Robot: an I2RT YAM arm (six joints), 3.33 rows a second.
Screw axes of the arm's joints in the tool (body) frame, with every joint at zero. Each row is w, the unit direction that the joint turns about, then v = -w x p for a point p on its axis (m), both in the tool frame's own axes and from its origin. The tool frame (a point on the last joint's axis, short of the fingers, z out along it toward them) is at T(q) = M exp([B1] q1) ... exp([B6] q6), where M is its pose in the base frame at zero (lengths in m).
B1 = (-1, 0, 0, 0, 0.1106, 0)
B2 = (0, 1, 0, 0.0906, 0, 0.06)
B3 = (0, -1, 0, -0.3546, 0, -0.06)
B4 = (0, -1, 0, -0.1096, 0, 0)
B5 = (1, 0, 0, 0, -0.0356, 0)
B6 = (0, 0, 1, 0, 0, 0)
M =
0 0 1 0.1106
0 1 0 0
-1 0 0 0.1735
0 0 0 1
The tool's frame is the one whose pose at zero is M.
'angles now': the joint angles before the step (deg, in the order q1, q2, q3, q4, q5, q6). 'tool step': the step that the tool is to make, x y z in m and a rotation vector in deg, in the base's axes. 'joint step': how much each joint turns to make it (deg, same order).
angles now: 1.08, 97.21, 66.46, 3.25, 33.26, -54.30
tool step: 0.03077, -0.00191, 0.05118, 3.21, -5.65, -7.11
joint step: 0.00, 4.66, 16.63, -10.56, 4.95, 7.36
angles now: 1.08, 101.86, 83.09, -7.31, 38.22, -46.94
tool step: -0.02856, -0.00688, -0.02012, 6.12, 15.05, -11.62
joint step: -0.61, -0.06, 2.91, -28.13, 4.67, 15.53
